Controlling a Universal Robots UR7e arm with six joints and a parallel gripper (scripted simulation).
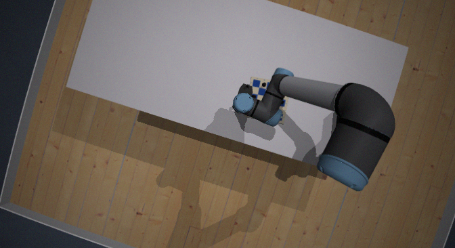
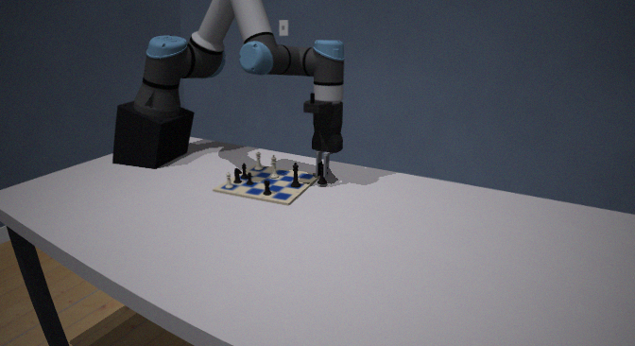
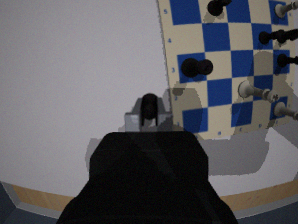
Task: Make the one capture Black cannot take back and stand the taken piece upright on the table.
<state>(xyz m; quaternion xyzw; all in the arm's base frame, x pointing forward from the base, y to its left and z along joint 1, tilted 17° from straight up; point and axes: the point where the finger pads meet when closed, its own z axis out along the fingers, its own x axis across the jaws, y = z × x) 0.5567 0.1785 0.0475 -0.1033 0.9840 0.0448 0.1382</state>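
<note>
My gripper is now 22 cm past the white piece, 4 cm to the left of it and 2 cm above it. The rest, counted from my hand: blue-and-cream chessboard (12 cm behind, 8 cm to the right, 4 cm below); then tall black piece (4 cm behind, 6 cm to the right, 1 cm below); then black chess piece (1 cm below).
</note>
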